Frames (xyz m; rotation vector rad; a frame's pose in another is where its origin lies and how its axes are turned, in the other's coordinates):
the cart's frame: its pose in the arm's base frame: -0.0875 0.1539 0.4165 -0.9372 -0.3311 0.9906
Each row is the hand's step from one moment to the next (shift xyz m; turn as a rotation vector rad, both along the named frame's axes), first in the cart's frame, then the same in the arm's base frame.
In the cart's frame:
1: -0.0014 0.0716 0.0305 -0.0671 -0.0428 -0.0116
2: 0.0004 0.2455 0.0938 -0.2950 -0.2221 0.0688
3: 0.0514 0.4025 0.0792 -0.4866 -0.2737 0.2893
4: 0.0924 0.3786 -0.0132 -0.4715 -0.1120 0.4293
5: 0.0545 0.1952 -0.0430 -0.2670 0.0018 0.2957
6: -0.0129 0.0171 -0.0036 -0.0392 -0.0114 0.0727
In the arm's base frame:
1: -0.0603 0.0300 -0.0391 -0.0047 -0.0707 0.0381
2: -0.1971 0.1014 -0.1412 -0.0764 -0.2556 0.2644
3: -0.2492 0.1695 -0.2831 -0.2884 -0.3106 0.4645
4: -0.1558 0.1503 -0.3243 -0.4591 -0.1908 0.4147
5: -0.0540 0.0643 -0.1894 -0.3297 -0.0668 0.2134
6: -0.0144 -0.0089 -0.0137 -0.0601 0.0029 0.0577

